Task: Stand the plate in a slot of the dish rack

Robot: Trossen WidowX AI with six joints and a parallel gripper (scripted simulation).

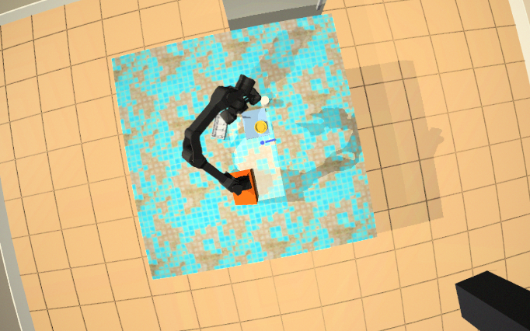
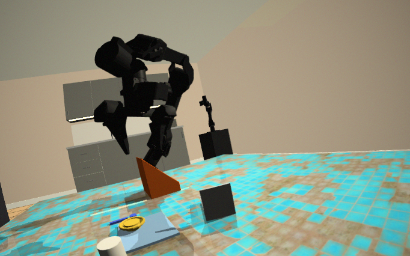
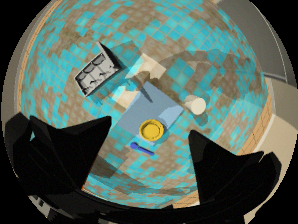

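Right now the yellow plate is 8 cm behind my gripper tip, 6 cm to the right of it and 17 cm below it. From my gripper tip the other things lie so: white cylinder 5 cm ahead, 12 cm to the right, 16 cm below; then light blue mat 5 cm behind, 4 cm to the right, 19 cm below; then dish rack 1 cm behind, 15 cm to the left, 17 cm below.
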